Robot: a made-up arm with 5 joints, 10 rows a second.
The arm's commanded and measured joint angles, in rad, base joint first. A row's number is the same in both.
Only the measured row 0 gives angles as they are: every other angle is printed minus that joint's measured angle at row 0.
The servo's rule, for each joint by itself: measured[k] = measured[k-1] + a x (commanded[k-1-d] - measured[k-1]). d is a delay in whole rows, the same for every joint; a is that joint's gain. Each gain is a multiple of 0.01, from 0.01 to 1. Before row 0 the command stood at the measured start. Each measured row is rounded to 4 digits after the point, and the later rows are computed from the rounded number. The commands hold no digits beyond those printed.
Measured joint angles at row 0:
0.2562, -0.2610, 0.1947, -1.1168, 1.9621
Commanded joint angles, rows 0 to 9:
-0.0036, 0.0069, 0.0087, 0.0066, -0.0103
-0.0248, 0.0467, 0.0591, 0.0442, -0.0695
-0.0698, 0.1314, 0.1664, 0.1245, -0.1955
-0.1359, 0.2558, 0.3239, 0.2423, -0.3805
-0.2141, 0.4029, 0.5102, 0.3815, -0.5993
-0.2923, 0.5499, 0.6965, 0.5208, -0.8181
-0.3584, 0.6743, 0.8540, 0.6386, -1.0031
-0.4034, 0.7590, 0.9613, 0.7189, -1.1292
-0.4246, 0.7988, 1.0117, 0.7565, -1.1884
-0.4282, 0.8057, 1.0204, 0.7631, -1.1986
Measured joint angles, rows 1 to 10:
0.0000, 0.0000, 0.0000, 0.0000, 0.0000
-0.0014, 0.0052, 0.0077, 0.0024, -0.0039
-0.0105, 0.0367, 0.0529, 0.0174, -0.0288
-0.0336, 0.1087, 0.1528, 0.0560, -0.0921
-0.0735, 0.2205, 0.3034, 0.1231, -0.2017
-0.1283, 0.3591, 0.4854, 0.2161, -0.3528
-0.1923, 0.5041, 0.6712, 0.3258, -0.5296
-0.2571, 0.6335, 0.8321, 0.4384, -0.7095
-0.3142, 0.7289, 0.9458, 0.5394, -0.8690
-0.3573, 0.7820, 1.0038, 0.6176, -0.9904
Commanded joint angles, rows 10 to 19:
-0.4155, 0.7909, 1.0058, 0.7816, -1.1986
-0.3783, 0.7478, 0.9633, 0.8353, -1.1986
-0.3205, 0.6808, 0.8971, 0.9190, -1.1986
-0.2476, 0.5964, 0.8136, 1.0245, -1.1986
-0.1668, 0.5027, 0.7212, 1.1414, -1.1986
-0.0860, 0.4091, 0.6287, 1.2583, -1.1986
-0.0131, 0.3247, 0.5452, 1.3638, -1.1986
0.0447, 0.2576, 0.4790, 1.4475, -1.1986
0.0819, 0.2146, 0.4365, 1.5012, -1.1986
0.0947, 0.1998, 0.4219, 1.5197, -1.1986
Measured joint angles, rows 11 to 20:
-0.3850, 0.8000, 1.0184, 0.6700, -1.0695
-0.3969, 0.7931, 1.0073, 0.7102, -1.1186
-0.3896, 0.7587, 0.9686, 0.7552, -1.1490
-0.3627, 0.6995, 0.9057, 0.8142, -1.1678
-0.3178, 0.6211, 0.8247, 0.8899, -1.1795
-0.2589, 0.5311, 0.7336, 0.9804, -1.1868
-0.1915, 0.4384, 0.6413, 1.0804, -1.1913
-0.1219, 0.3520, 0.5567, 1.1824, -1.1941
-0.0569, 0.2803, 0.4883, 1.2778, -1.1958
-0.0028, 0.2304, 0.4427, 1.3582, -1.1969

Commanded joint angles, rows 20 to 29:
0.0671, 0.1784, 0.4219, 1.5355, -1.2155
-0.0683, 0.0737, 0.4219, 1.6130, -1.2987
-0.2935, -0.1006, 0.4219, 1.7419, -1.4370
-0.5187, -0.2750, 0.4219, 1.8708, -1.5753
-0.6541, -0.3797, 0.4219, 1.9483, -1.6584
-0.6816, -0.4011, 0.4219, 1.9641, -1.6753
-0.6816, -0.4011, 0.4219, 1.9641, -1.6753
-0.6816, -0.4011, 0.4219, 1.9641, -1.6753
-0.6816, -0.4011, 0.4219, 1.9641, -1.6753
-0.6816, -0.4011, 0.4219, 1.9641, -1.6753
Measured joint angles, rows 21 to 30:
0.0352, 0.2071, 0.4244, 1.4163, -1.1975
0.0476, 0.1853, 0.4222, 1.4592, -1.2043
0.0024, 0.1005, 0.4219, 1.5146, -1.2402
-0.1130, -0.0523, 0.4219, 1.5964, -1.3150
-0.2712, -0.2216, 0.4219, 1.6952, -1.4139
-0.4205, -0.3418, 0.4219, 1.7863, -1.5068
-0.5223, -0.3869, 0.4219, 1.8503, -1.5708
-0.5844, -0.3977, 0.4219, 1.8913, -1.6105
-0.6223, -0.4003, 0.4219, 1.9175, -1.6351
-0.6454, -0.4009, 0.4219, 1.9343, -1.6504

